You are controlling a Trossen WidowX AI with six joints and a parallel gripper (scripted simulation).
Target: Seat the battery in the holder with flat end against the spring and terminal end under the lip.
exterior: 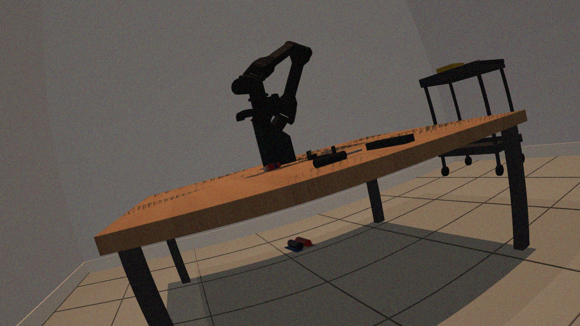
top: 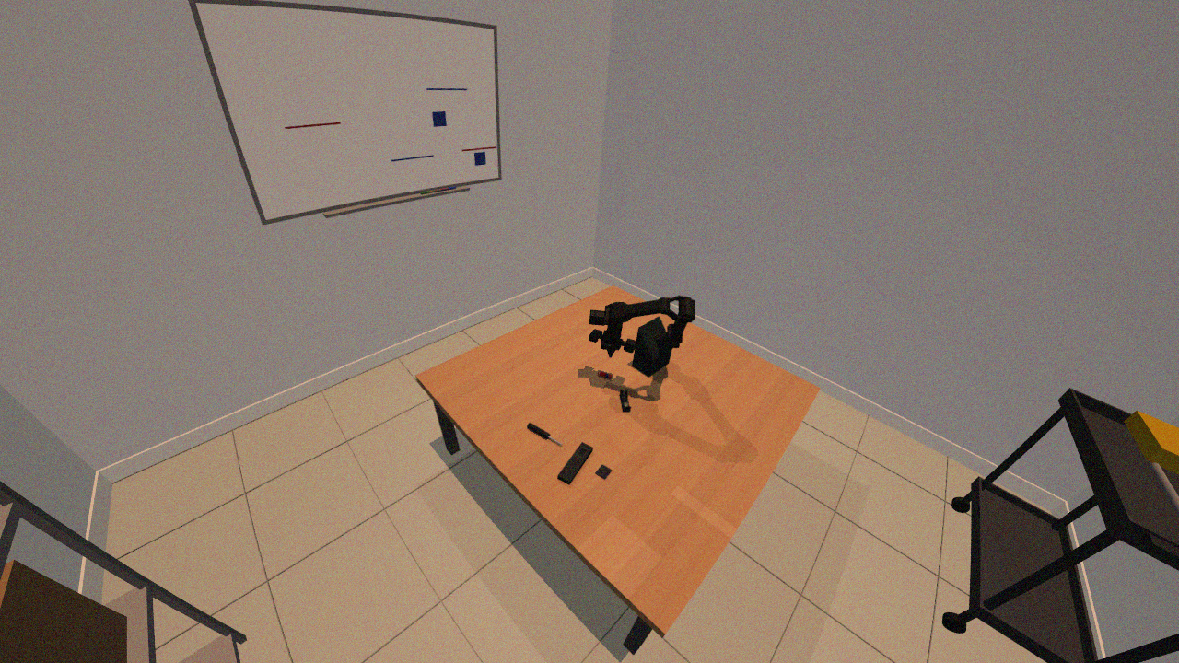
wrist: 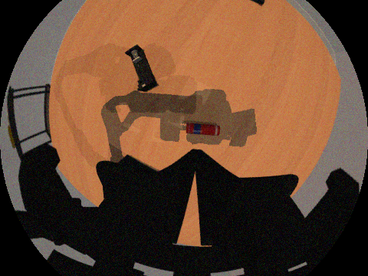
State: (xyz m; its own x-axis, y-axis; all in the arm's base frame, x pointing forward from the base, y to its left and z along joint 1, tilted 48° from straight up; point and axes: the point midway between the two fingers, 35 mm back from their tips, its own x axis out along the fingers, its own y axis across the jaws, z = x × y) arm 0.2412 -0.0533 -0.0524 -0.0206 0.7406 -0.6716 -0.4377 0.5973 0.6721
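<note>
Right now my gripper tip is 1 cm to the left of the battery and 11 cm above it. The rest, counted from my gripper tip: black battery cover 35 cm ahead, 33 cm to the left, 11 cm below; black screwdriver 40 cm ahead, 9 cm to the left, 11 cm below; black remote 40 cm ahead, 25 cm to the left, 10 cm below.
</note>
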